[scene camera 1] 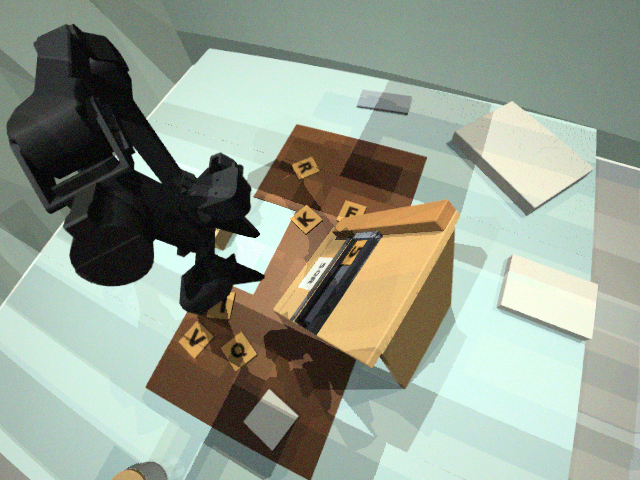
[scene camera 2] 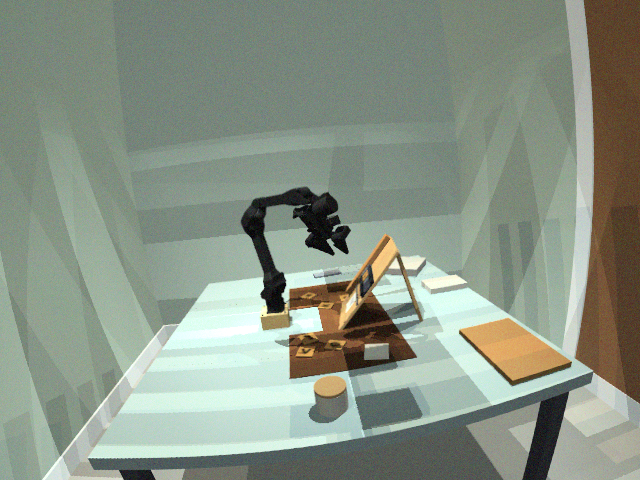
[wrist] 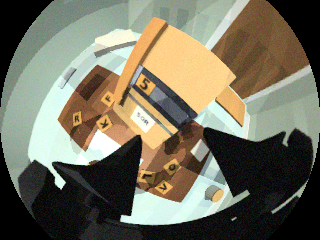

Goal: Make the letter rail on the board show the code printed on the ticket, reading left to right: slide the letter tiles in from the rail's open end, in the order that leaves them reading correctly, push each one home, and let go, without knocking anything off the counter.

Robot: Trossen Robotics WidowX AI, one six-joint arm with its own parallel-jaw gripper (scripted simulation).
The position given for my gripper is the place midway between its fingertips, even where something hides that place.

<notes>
My gripper point(scene camera 1: 260, 256) is open, holding nothing. I also see a q tile point(scene camera 1: 238, 350), a wooden plank point(scene camera 2: 518, 355), a grey plate point(scene camera 1: 392, 103), a slanted wooden board point(scene camera 1: 390, 302) and a brown mat point(scene camera 1: 310, 375).
My gripper is seen too in scene camera 2 point(scene camera 2: 340, 254) and in the wrist view point(wrist: 173, 135). The slanted wooden board shows as well in scene camera 2 point(scene camera 2: 385, 253) and in the wrist view point(wrist: 188, 76). The brown mat also shows in scene camera 2 point(scene camera 2: 371, 324) and in the wrist view point(wrist: 86, 99). Scene camera 1 misses the wooden plank: it is out of frame.
</notes>
